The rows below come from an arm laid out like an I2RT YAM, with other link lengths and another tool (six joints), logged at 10 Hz.
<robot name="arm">
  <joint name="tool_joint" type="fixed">
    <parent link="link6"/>
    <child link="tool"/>
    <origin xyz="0.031 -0.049 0.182" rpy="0 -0.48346 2.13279"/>
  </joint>
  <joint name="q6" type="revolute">
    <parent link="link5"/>
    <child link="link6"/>
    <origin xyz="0 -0.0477 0.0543" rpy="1.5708 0 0"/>
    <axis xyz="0 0 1"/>
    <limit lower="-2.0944" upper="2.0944"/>
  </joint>
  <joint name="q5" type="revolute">
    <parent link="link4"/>
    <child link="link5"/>
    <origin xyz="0.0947 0.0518 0.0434" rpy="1.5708 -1.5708 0"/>
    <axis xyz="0 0 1"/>
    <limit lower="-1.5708" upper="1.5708"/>
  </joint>
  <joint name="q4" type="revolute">
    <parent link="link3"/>
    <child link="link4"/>
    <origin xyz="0.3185 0.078 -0.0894" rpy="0 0 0"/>
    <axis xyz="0 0 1"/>
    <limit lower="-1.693" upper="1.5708"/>
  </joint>
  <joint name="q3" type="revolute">
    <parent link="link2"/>
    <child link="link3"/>
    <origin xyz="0 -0.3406 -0.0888" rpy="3.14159 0 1.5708"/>
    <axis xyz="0 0 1"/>
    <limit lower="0" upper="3.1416"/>
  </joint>
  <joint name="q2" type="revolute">
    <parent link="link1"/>
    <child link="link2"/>
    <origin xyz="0.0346 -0.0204 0.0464" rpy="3.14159 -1.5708 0"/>
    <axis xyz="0 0 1"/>
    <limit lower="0" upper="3.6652"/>
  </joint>
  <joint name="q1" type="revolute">
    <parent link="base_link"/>
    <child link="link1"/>
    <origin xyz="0 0 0.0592" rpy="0 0 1.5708"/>
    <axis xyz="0 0 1"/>
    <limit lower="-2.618" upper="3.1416"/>
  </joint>
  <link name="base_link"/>
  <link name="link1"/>
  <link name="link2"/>
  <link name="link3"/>
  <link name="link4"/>
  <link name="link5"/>
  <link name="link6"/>
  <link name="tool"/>
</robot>
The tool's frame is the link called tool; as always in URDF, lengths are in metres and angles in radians.
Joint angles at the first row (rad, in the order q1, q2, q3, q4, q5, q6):
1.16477, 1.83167, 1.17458, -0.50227, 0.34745, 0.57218
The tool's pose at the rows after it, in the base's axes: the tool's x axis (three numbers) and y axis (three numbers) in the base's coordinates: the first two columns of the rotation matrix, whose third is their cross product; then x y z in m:
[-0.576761 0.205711 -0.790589 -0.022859 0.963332 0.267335 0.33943 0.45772 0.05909]
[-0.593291 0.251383 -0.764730 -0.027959 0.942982 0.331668 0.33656 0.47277 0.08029]
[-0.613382 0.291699 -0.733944 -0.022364 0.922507 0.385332 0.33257 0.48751 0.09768]
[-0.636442 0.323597 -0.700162 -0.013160 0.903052 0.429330 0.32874 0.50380 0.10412]
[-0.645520 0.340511 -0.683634 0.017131 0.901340 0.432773 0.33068 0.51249 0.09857]
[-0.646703 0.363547 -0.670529 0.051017 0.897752 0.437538 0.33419 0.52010 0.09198]
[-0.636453 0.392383 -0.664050 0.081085 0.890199 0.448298 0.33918 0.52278 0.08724]
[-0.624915 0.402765 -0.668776 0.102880 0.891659 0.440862 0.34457 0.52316 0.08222]
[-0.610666 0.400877 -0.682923 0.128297 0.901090 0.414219 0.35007 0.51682 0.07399]
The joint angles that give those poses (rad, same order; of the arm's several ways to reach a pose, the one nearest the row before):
1.16575, 1.81384, 1.19975, -0.51225, 0.32606, 0.57216
1.16576, 1.78931, 1.22753, -0.51311, 0.28279, 0.58228
1.16851, 1.77950, 1.26541, -0.52433, 0.24248, 0.60463
1.17174, 1.79064, 1.29773, -0.51903, 0.20233, 0.62919
1.17270, 1.82876, 1.33943, -0.53473, 0.19457, 0.66185
1.17334, 1.86637, 1.37453, -0.54024, 0.19467, 0.69757
1.17161, 1.88614, 1.38346, -0.52528, 0.20401, 0.72811
1.17003, 1.90989, 1.40219, -0.53117, 0.22078, 0.74638
1.16712, 1.93331, 1.41721, -0.55307, 0.24702, 0.76298

